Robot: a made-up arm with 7 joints.
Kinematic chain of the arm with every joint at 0, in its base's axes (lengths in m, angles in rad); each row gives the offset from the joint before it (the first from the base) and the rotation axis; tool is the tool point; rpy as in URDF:
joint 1: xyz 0 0 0.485 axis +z
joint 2: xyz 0 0 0 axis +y
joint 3: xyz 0 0 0.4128 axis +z
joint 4: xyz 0.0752 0 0 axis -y
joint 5: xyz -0.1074 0 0.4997 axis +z
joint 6: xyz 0 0 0 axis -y
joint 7: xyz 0.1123 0 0 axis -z
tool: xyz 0 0 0 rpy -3.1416 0 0
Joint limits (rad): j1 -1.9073..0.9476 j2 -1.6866..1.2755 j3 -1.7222..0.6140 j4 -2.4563..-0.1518 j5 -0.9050..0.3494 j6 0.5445..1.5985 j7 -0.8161..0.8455
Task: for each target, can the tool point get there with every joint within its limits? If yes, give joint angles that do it. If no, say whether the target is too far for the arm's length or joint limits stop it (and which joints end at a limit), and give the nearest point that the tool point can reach.
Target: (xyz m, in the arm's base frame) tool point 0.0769 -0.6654 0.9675
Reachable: yes | joints -1.4382 -0.0468 -0.0067 -1.6586 -0.4287 1.4174 -0.0060
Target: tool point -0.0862 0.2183 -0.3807
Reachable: no: joint limits stop it (at a limit: joint 1, joint 2, joint 6) | nearest point 0.0285 0.2654 -0.0477 | short by 0.355 m
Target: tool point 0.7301 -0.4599 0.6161
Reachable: yes | joints -0.0028 0.8497 -0.8201 -1.2075 -0.3551 0.6423 0.6652
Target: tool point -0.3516 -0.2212 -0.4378
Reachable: no: joint limits stop it (at a limit: joint 1, joint 2, joint 6) | nearest point -0.2767 -0.2843 -0.0658 | short by 0.385 m
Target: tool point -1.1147 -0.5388 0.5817
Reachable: no: too far | nearest point -0.9348 -0.4518 0.5661 | short by 0.200 m
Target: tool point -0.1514 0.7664 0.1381
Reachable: no: joint limits stop it (at a limit: joint 1, joint 2, joint 3, joint 5, joint 6) | nearest point -0.2143 0.8674 0.2460 | short by 0.161 m
